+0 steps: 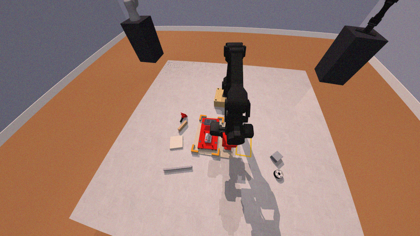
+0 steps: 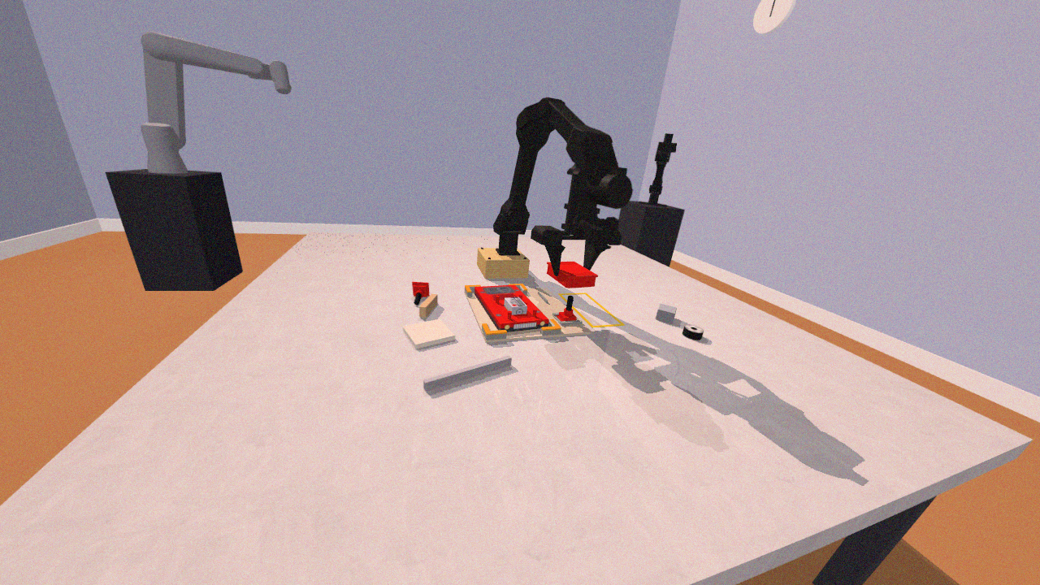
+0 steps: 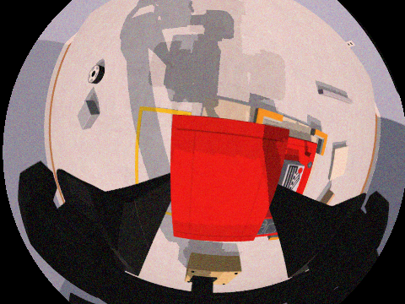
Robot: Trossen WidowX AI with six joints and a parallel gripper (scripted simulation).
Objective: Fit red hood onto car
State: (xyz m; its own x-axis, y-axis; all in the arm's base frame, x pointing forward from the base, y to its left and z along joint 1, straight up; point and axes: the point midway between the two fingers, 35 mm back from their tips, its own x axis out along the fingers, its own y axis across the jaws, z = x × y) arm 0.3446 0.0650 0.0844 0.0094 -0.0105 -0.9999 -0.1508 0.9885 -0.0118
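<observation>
My gripper tip is 11 cm to the left of the grey engine block, 8 cm above it and 1 cm past it. Round my gripper tip: red hood (1 cm above); then grey block (26 cm to the left, 9 cm below, 1 cm ahead); then black-and-white wheel (27 cm to the left, 10 cm below, 10 cm ahead).
</observation>
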